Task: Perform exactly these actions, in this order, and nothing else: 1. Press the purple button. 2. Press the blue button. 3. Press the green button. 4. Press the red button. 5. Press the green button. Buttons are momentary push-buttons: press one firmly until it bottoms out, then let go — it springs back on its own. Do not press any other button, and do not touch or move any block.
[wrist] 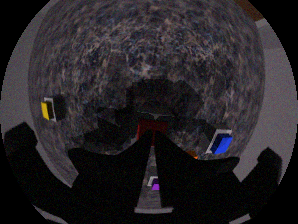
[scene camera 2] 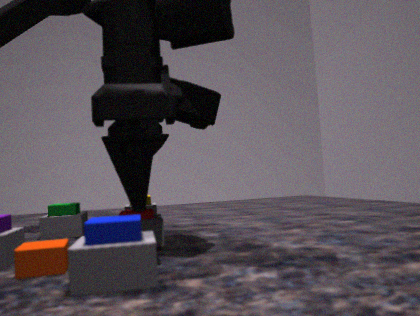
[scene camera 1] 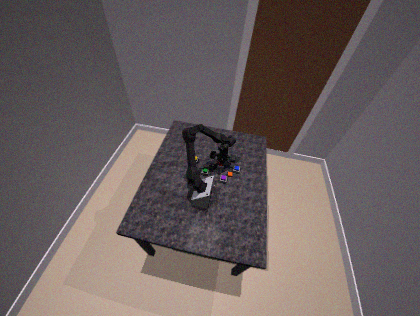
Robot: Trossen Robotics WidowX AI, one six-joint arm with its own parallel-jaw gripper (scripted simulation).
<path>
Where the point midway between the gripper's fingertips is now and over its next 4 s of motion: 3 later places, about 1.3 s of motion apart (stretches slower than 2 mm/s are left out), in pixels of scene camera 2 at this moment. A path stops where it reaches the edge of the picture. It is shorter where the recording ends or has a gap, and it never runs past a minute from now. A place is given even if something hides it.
The gripper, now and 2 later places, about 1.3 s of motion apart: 139,211; 71,130; 66,207
</path>
